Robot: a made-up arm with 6 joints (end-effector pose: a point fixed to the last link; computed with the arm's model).
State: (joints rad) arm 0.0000 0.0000 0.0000 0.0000 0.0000 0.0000
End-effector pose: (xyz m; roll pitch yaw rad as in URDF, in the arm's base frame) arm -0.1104 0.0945 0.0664 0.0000 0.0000 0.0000
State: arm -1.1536 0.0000 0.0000 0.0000 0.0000 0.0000
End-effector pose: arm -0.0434 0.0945 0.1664 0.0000 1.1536 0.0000
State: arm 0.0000 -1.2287 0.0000 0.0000 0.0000 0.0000
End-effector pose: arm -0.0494 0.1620 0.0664 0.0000 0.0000 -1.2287
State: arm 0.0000 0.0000 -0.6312 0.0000 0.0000 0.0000
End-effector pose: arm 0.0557 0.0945 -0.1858 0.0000 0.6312 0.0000
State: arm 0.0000 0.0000 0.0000 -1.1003 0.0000 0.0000
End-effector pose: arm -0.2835 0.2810 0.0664 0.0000 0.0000 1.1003
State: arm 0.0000 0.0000 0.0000 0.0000 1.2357 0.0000
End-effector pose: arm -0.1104 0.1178 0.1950 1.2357 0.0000 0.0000
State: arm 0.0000 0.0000 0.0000 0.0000 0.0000 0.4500
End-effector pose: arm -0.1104 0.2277 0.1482 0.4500 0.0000 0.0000
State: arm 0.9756 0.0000 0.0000 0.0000 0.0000 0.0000
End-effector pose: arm -0.0631 0.0945 -0.0257 0.0000 -0.9756 0.0000
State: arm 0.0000 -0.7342 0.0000 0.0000 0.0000 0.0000
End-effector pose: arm -0.0839 0.1445 0.0664 0.0000 0.0000 -0.7342
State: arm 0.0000 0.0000 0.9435 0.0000 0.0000 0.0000
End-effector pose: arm -0.5436 0.0945 0.1548 0.0000 -0.9435 0.0000
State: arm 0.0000 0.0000 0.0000 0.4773 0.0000 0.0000
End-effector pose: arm -0.1151 -0.0204 0.0664 0.0000 0.0000 -0.4773
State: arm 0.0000 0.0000 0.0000 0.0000 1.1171 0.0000
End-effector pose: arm -0.1104 0.1228 0.1826 1.1171 0.0000 0.0000
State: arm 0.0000 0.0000 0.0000 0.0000 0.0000 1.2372
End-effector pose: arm -0.1104 0.3326 0.3956 1.2372 0.0000 0.0000
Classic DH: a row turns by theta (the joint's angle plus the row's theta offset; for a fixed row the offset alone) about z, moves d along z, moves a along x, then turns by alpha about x. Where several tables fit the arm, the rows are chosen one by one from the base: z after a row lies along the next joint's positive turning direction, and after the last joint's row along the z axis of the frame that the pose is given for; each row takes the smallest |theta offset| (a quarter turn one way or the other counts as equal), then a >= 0, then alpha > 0; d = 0 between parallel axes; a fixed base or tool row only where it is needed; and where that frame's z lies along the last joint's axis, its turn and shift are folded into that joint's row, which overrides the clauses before.
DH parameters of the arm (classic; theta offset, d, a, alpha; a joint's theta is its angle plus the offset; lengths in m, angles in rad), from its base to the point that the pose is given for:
base (fixed): 0 0.0649 0 1.5708
joint 1: 0 -0.085 -0.0321 -1.5708
joint 2: 0 -0.3789 -0.3815 1.5708
joint 3: 0 0.0383 0.0646 1.5708
joint 4: 1.5708 -0.4611 0.031 1.5708
joint 5: -1.4386 0 0.2533 0
joint 6: 1.4386 0.2386 -0.1122 1.5708
tool (fixed): 1.5708 -0.3318 0 0

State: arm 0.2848 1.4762 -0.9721 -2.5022 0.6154 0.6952
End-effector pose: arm -0.0628 0.1347 0.2294 2.1962 -0.4749 -2.6828
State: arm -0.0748 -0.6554 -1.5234 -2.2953 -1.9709 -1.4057
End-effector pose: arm 0.2481 -0.1121 -0.0686 -1.7905 -0.6789 0.9066
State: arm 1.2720 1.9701 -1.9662 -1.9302 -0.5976 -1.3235
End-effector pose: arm 0.7173 0.1347 -0.5286 0.4647 0.8931 -2.7503
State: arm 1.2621 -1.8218 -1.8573 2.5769 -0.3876 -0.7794
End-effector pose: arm 0.2387 -0.0621 -0.0556 -3.0724 0.3091 -3.0382
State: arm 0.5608 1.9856 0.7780 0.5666 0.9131 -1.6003
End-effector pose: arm 0.6015 -0.1948 0.2684 -0.9136 -0.6866 1.7058
